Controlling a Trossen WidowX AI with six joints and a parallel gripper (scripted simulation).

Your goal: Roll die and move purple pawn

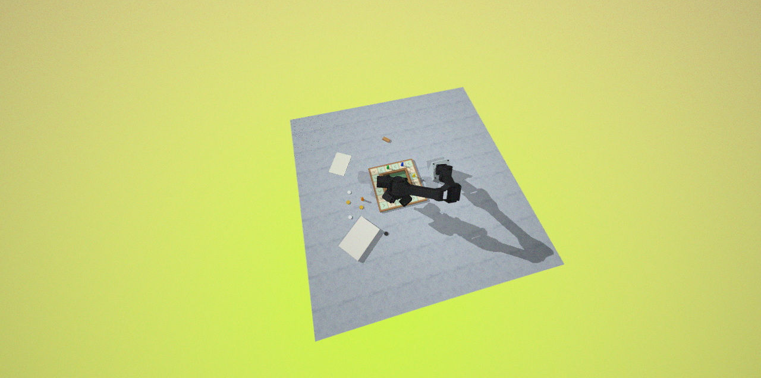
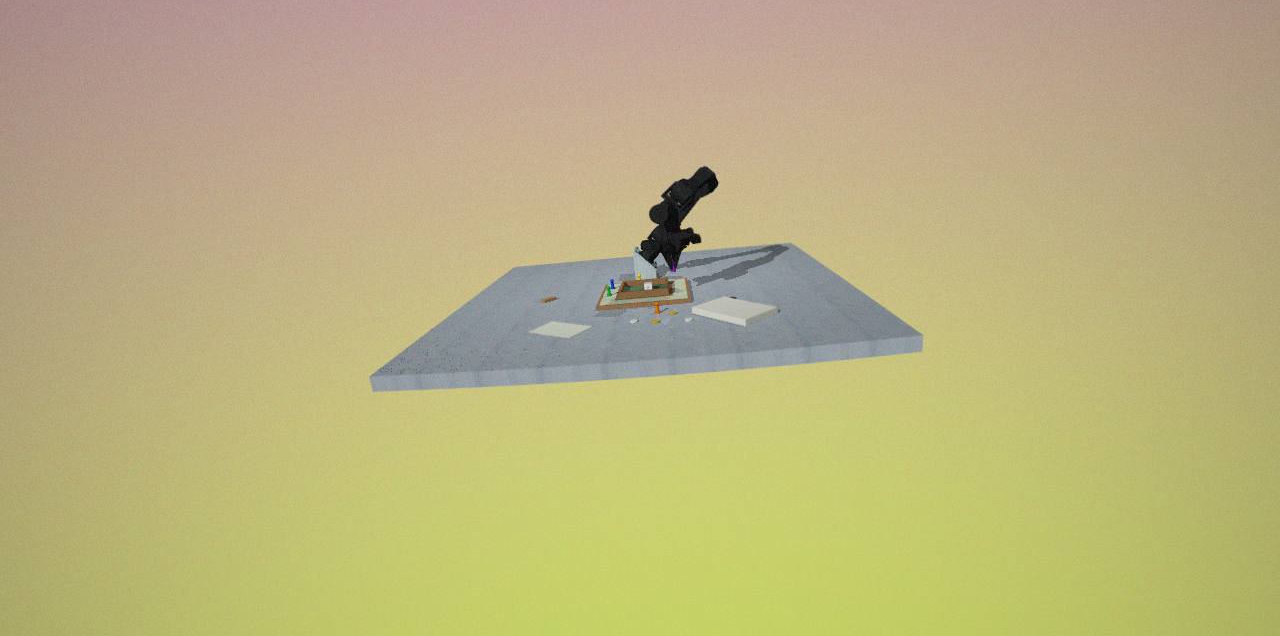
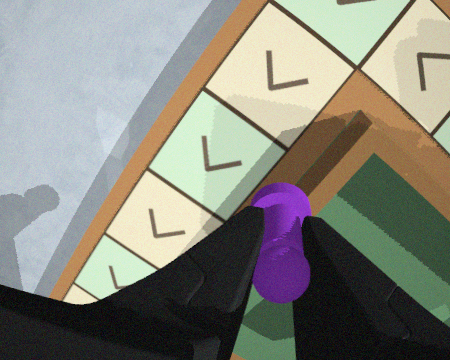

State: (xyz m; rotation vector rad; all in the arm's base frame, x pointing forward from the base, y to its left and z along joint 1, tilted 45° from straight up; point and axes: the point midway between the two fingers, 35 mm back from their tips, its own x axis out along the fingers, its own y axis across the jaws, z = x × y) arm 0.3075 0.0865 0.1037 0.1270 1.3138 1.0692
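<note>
Right now my gripper tip is 9 cm to the left of the white die, 6 cm above it and 4 cm past it. The rest, counted from my gripper tip: orange pawn: 18 cm ahead, 7 cm below, 3 cm to the right; purple pawn: 1 cm above; green tray: 10 cm to the right, 8 cm below, 4 cm behind.
</note>
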